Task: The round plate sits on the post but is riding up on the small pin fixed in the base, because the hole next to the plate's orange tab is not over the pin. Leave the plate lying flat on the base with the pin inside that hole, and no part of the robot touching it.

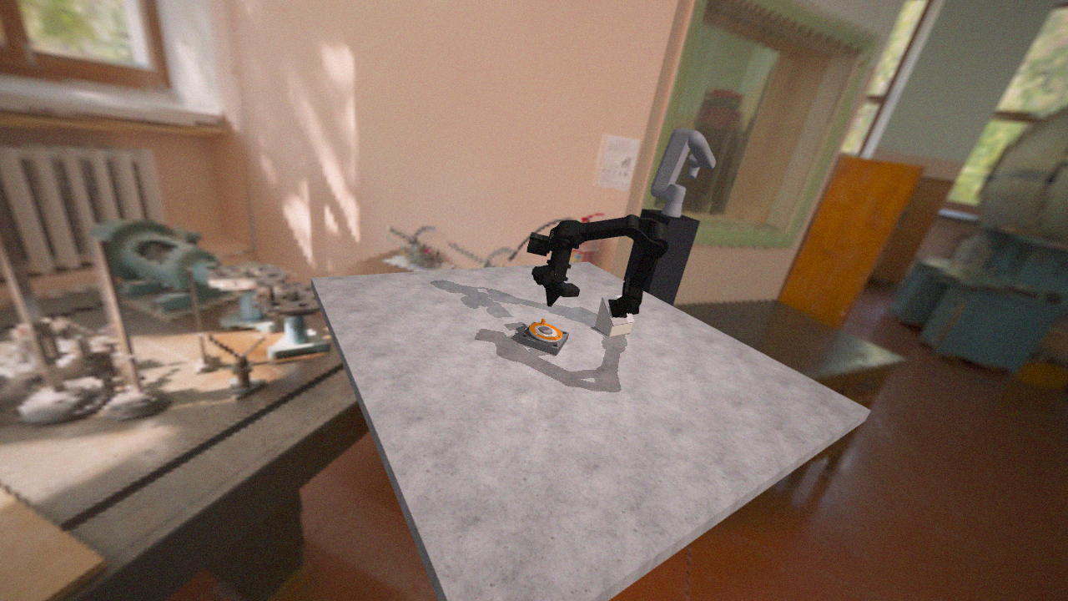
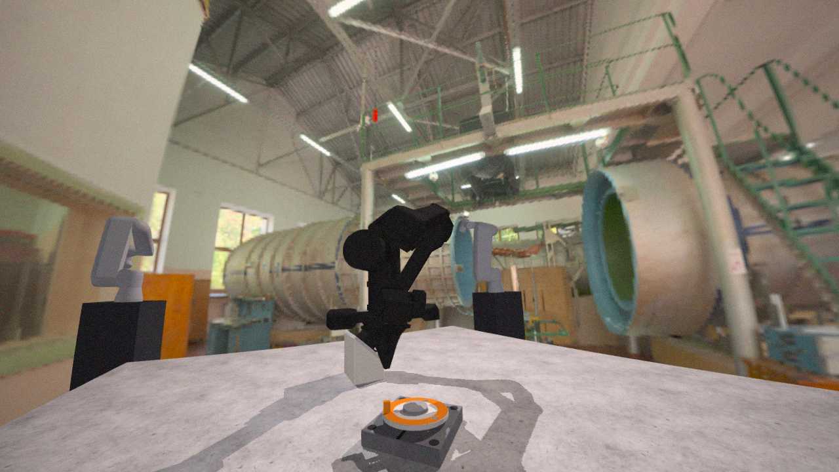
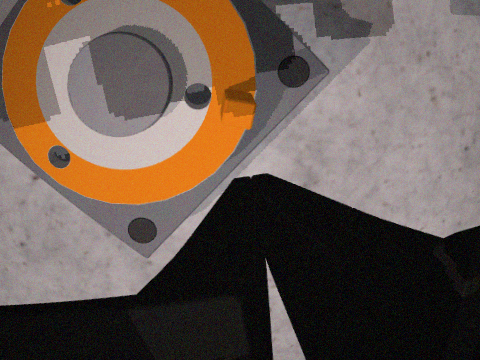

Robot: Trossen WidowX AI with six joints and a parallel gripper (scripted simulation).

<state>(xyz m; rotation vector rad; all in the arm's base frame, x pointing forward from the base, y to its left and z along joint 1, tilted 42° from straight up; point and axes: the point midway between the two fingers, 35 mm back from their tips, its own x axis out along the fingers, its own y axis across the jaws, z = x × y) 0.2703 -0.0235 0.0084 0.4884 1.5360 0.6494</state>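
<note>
My gripper tip is now 80 mm above the square base, 40 mm to the right of it and 20 mm short of it.
</note>
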